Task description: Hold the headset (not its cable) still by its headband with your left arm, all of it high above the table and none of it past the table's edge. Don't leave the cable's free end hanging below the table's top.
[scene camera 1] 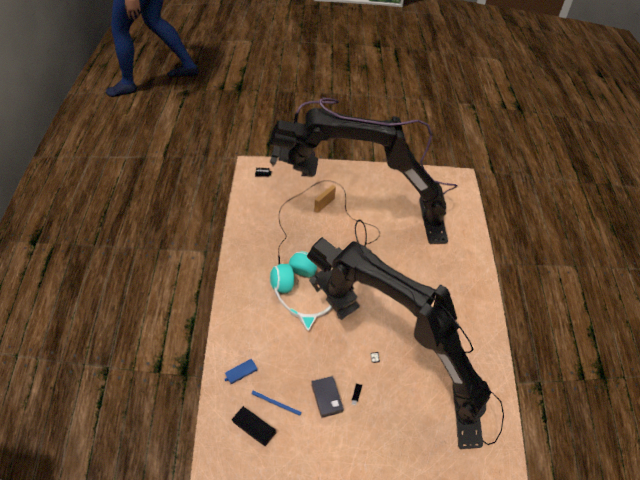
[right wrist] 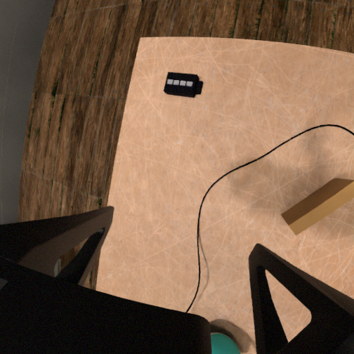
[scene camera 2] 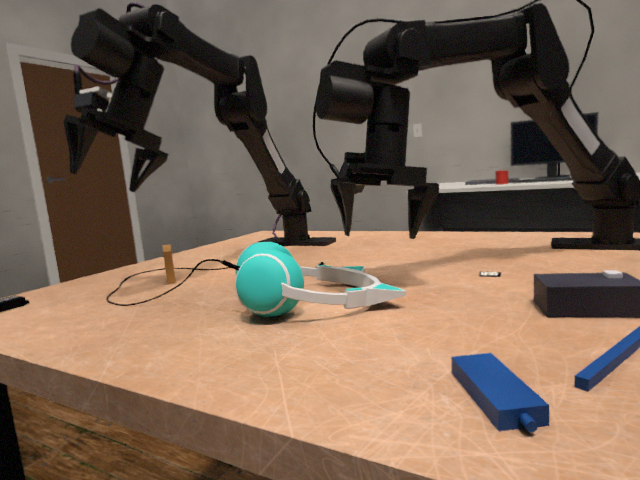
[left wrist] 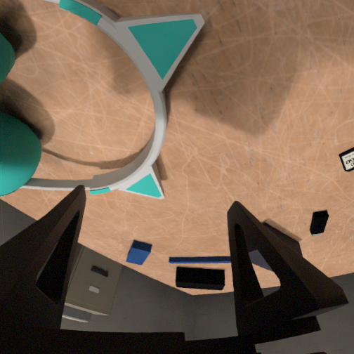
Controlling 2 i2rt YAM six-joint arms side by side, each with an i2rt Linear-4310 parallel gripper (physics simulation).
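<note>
The turquoise-and-white headset lies on the table, its cat-eared headband towards the bottom in scene camera 1 and towards the right in scene camera 2. Its thin black cable loops across the table from one ear cup; its free end near the left arm cannot be made out. My left gripper is open and empty, above the table near the headband. My right gripper is open and empty, high near the table's far edge in scene camera 1.
A wooden block stands inside the cable's loop. A small black device lies near a corner. A blue block, blue stick, black slab and dark box lie below the headset in scene camera 1.
</note>
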